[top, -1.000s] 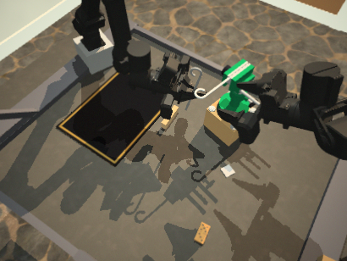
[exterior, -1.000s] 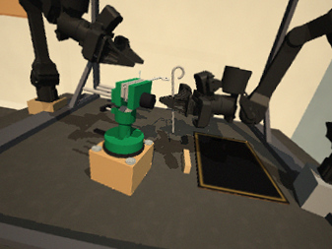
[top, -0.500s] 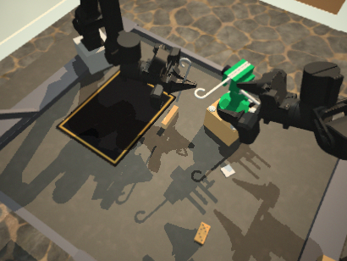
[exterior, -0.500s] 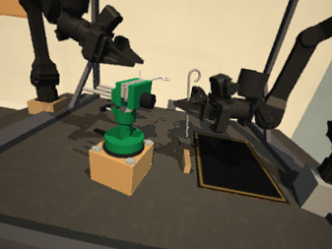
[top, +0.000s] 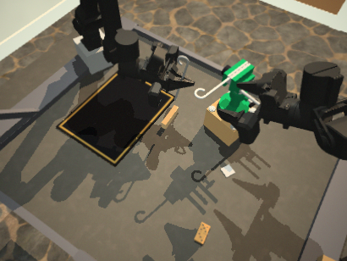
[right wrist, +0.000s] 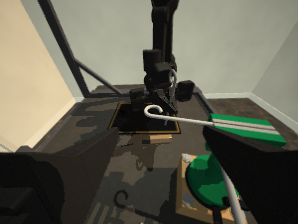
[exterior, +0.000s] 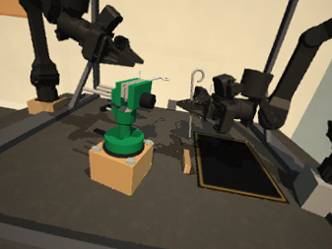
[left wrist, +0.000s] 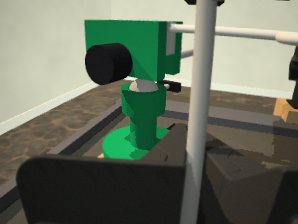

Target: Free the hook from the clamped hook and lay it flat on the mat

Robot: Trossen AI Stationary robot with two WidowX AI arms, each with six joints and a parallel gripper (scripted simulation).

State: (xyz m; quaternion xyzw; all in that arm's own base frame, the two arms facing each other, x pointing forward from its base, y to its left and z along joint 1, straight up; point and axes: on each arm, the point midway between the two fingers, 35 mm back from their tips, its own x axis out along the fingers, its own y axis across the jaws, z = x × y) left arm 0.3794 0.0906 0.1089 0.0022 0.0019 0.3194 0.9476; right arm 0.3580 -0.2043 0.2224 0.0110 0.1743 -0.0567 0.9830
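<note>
Now: the black mat 19 cm below my left hand, 15 cm to the left of it and 13 cm behind it. Also, from my left hand: wooden bar 18 cm below, 2 cm to the left, 2 cm behind; vise block 15 cm below, 12 cm to the right, 11 cm ahead.
</note>
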